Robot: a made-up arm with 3 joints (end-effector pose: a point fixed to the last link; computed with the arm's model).
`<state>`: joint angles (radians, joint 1 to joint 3).
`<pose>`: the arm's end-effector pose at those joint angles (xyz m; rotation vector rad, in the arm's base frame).
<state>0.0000 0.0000 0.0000</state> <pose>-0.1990 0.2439 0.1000 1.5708 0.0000 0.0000</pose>
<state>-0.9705 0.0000 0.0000</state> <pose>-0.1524 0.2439 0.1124 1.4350 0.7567 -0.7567</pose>
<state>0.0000 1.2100 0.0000</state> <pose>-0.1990 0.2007 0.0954 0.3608 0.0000 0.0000</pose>
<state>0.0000 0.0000 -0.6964</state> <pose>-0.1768 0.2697 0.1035 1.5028 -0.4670 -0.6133</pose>
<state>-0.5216 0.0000 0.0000</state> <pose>-0.1754 0.2439 0.1124 1.5319 0.4088 -0.4088</pose>
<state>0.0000 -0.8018 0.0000</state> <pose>-0.1990 0.2572 0.1268 2.3726 0.0000 0.0000</pose>
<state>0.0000 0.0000 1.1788</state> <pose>-0.1863 0.1901 0.0927 1.3669 0.7843 1.0300</pose>
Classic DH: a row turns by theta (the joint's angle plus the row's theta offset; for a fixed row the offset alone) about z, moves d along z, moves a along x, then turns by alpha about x. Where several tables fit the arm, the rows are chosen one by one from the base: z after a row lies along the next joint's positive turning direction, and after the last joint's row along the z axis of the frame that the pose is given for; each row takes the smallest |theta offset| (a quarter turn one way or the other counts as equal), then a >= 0, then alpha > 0; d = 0 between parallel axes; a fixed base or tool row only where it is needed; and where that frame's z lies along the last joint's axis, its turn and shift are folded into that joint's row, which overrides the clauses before.
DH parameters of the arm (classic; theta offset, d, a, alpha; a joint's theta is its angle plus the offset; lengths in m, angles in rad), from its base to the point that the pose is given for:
base (fixed): 0 0.062 -0.164 1.5708
joint 1: 1.5708 -0.219 0.067 -1.5708
joint 2: 1.4362 -0.0119 0.0032 1.5685
joint 3: -1.5705 -0.0296 -0.047 1.4362
tool (fixed): -0.0023 -0.0178 0 0

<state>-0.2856 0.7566 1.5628</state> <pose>-0.1511 0.1649 0.1274 0.7742 1.6267 0.7534</pose>
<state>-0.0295 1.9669 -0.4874</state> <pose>-0.1842 0.1775 0.0985 -0.3861 -0.4604 0.0368</pose>
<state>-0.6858 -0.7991 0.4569</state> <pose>-0.1639 0.2438 0.1221 2.4191 0.4622 -0.2535</pose>
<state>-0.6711 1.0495 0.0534</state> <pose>-0.1716 0.2047 0.1101 0.5096 0.7054 -0.1552</pose>
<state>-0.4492 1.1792 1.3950</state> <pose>-0.1391 0.1712 0.1449 0.4417 1.7629 0.3950</pose>
